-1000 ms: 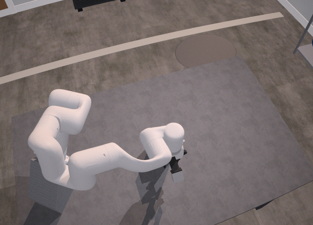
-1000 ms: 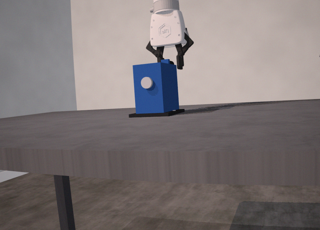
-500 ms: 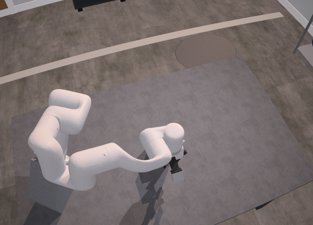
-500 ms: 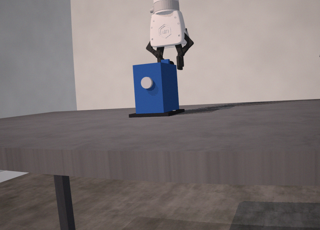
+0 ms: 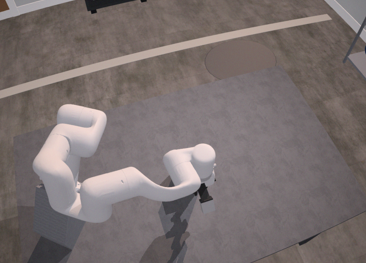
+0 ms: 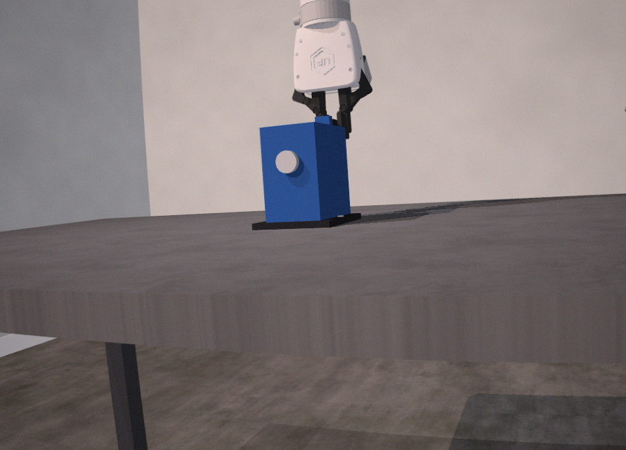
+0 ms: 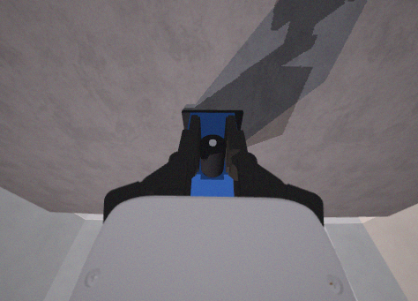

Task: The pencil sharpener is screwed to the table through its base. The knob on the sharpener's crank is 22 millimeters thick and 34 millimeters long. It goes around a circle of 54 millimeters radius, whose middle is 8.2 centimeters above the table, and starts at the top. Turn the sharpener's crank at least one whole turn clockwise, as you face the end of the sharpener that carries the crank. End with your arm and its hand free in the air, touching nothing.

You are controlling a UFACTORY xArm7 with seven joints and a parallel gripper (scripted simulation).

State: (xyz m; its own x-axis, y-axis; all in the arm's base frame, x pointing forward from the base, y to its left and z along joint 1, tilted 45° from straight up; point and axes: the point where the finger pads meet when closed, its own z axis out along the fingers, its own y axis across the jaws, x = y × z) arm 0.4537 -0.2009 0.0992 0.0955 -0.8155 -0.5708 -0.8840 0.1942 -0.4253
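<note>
Right now my hand is 20 mm to the right of the dark crank knob.
</note>
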